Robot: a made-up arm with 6 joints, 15 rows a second.
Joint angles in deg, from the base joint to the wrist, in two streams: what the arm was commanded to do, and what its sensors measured. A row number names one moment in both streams.
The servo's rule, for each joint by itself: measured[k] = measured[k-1] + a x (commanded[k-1-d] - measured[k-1]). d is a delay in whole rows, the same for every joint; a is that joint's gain. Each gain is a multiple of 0.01, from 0.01 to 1. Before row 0 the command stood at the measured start. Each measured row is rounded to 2 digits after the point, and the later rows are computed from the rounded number. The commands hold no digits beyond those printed.
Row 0, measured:
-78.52, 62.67, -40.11, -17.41, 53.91, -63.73
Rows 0 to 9, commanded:
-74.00, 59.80, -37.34, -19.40, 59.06, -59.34
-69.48, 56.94, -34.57, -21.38, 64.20, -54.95
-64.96, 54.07, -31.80, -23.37, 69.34, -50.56
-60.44, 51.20, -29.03, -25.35, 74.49, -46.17
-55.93, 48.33, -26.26, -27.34, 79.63, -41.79
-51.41, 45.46, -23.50, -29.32, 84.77, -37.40
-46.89, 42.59, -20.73, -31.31, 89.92, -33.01
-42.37, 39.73, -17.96, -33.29, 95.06, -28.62
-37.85, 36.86, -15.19, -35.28, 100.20, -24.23
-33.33, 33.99, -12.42, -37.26, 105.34, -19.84
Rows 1 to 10, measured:
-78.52, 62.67, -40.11, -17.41, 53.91, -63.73
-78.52, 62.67, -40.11, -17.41, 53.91, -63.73
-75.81, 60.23, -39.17, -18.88, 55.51, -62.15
-72.01, 57.43, -37.61, -20.73, 58.20, -59.56
-67.78, 54.57, -35.63, -22.68, 61.65, -56.32
-63.38, 51.71, -33.39, -24.66, 65.63, -52.67
-58.91, 48.84, -30.97, -26.64, 69.97, -48.75
-54.41, 45.97, -28.43, -28.62, 74.56, -44.66
-49.90, 43.10, -25.81, -30.61, 79.32, -40.47
-45.38, 40.24, -23.14, -32.59, 84.20, -36.20
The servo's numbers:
d 2
a 0.60 0.85 0.34 0.74 0.31 0.36

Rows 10 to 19, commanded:
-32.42, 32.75, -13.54, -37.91, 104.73, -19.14
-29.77, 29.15, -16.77, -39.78, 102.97, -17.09
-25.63, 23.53, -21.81, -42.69, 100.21, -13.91
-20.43, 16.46, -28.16, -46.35, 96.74, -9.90
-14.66, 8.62, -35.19, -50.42, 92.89, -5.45
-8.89, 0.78, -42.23, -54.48, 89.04, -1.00
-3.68, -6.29, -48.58, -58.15, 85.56, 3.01
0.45, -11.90, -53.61, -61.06, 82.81, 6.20
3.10, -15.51, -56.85, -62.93, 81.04, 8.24
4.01, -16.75, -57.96, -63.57, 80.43, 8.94
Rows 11 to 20, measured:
-40.86, 37.37, -20.44, -34.58, 89.16, -31.89
-36.34, 34.50, -17.71, -36.56, 94.18, -27.55
-33.99, 33.01, -16.29, -37.56, 97.45, -24.52
-31.46, 29.73, -16.45, -39.20, 99.16, -21.85
-27.96, 24.46, -18.27, -41.78, 99.49, -18.99
-23.44, 17.66, -21.63, -45.16, 98.64, -15.72
-18.17, 9.98, -26.24, -49.05, 96.86, -12.02
-12.60, 2.16, -31.68, -53.07, 94.44, -8.05
-7.25, -5.02, -37.43, -56.83, 91.69, -4.07
-2.63, -10.87, -42.93, -59.96, 88.94, -0.37

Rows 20 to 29, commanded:
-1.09, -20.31, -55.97, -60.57, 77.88, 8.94
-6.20, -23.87, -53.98, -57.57, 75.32, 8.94
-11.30, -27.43, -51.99, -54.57, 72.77, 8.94
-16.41, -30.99, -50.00, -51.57, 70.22, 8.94
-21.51, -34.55, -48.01, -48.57, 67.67, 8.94
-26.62, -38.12, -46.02, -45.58, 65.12, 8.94
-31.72, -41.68, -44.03, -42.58, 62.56, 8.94
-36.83, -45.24, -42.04, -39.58, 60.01, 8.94
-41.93, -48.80, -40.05, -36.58, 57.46, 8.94
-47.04, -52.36, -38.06, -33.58, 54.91, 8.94
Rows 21 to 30, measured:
0.81, -14.81, -47.66, -62.16, 86.49, 2.73
2.73, -16.46, -51.16, -63.20, 84.61, 4.97
0.44, -19.73, -52.80, -61.25, 82.52, 6.40
-3.54, -23.25, -53.20, -58.53, 80.29, 7.31
-8.20, -26.80, -52.79, -55.60, 77.96, 7.90
-13.13, -30.36, -51.84, -52.62, 75.56, 8.27
-18.16, -33.92, -50.54, -49.62, 73.11, 8.51
-23.24, -37.49, -49.00, -46.63, 70.63, 8.66
-28.33, -41.05, -47.31, -43.63, 68.13, 8.76
-33.43, -44.61, -45.52, -40.63, 65.61, 8.82

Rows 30 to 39, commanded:
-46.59, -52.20, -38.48, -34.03, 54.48, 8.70
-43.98, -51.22, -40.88, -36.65, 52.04, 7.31
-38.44, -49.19, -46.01, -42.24, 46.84, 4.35
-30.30, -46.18, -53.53, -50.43, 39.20, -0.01
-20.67, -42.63, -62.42, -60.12, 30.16, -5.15
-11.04, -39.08, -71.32, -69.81, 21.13, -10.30
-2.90, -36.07, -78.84, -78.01, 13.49, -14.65
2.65, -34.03, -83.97, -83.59, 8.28, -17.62
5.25, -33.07, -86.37, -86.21, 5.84, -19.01
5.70, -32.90, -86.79, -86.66, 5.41, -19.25
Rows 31 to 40, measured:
-38.53, -48.17, -43.66, -37.63, 63.08, 8.86
-43.64, -51.73, -41.76, -34.63, 60.55, 8.89
-45.41, -52.13, -40.64, -34.19, 58.67, 8.82
-44.55, -51.36, -40.72, -36.01, 56.61, 8.28
-40.88, -49.52, -42.52, -40.62, 53.58, 6.87
-34.53, -46.68, -46.26, -47.88, 49.12, 4.39
-26.21, -43.24, -51.75, -56.94, 43.24, 0.96
-17.11, -39.70, -58.40, -66.46, 36.39, -3.09
-8.58, -36.61, -65.35, -75.01, 29.29, -7.25
-1.84, -34.42, -71.68, -81.36, 22.78, -10.98

